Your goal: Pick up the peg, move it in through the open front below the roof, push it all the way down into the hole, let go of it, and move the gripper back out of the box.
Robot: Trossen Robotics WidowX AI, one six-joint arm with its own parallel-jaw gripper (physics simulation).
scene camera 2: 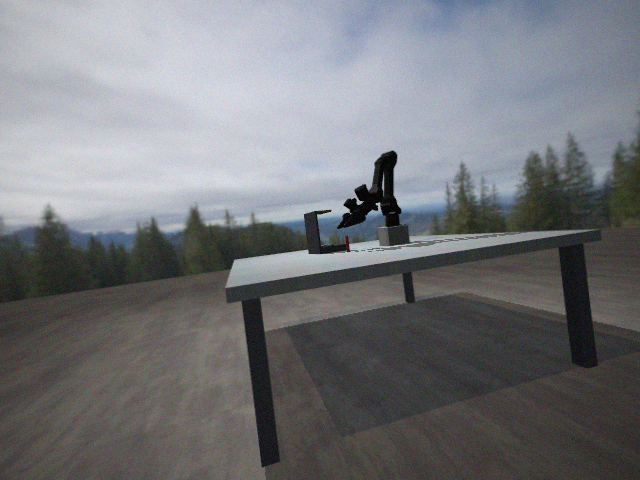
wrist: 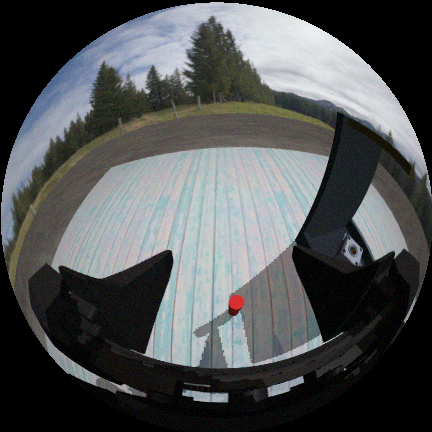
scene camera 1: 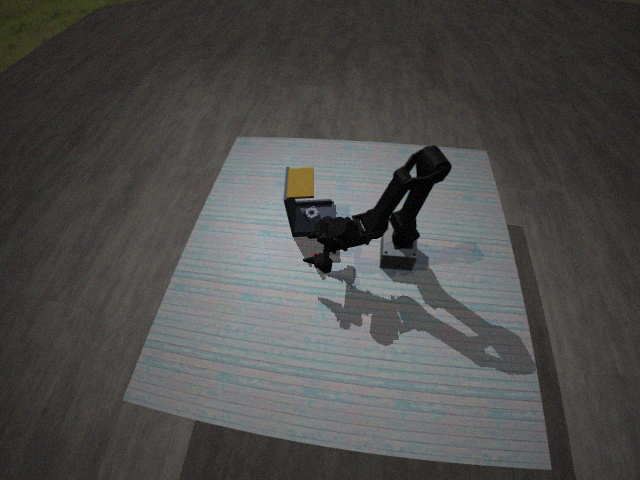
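Where they show: gripper, fingertip midpoint: [scene camera 2: 340,227] [wrist: 234,255] [scene camera 1: 305,248]; arm's base, origin of the base link: [scene camera 2: 393,225] [scene camera 1: 402,240].
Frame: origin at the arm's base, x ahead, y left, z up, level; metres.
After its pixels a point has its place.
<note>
The red peg [scene camera 1: 313,255] @(x 0.310, y 0.047, z -0.020 m) [scene camera 2: 347,243] @(x 0.309, y 0.052, z -0.056 m) [wrist: 236,302] @(x 0.306, y 0.046, z -0.018 m) stands upright on the table, outside the box. In the wrist view its top shows between and below the fingertips. My gripper [scene camera 1: 309,248] @(x 0.333, y 0.046, z 0.024 m) [scene camera 2: 340,226] @(x 0.333, y 0.046, z 0.024 m) [wrist: 234,255] @(x 0.333, y 0.046, z 0.024 m) is open and empty, with its tips above the peg's height and apart from it. The box has a dark side wall [scene camera 2: 312,232] @(x 0.408, y -0.149, z 0.018 m) [wrist: 345,175] @(x 0.397, y -0.123, z 0.046 m) and a yellow roof [scene camera 1: 300,182] @(x 0.354, y -0.161, z 0.126 m) [scene camera 2: 323,211] @(x 0.352, y -0.098, z 0.120 m). The light square piece with the hole [scene camera 1: 311,212] @(x 0.333, y -0.181, z -0.067 m) [wrist: 353,250] @(x 0.331, y -0.184, z -0.065 m) is on its floor. In scene camera 1 the arm covers part of the box and most of the peg.
The arm's grey base block [scene camera 1: 398,256] @(x 0.021, y 0.061, z -0.005 m) [scene camera 2: 393,235] @(x 0.047, y 0.058, z -0.048 m) stands on the table [scene camera 1: 232,330] @(x 0.582, y 0.296, z -0.099 m) [scene camera 2: 320,273] @(x 0.665, y 0.577, z -0.100 m), to the right of the box in both scene views. A low dark edge [scene camera 1: 316,202] @(x 0.315, y -0.237, z -0.071 m) runs along the box's floor. Shadows of the arm and box fall across the table.
</note>
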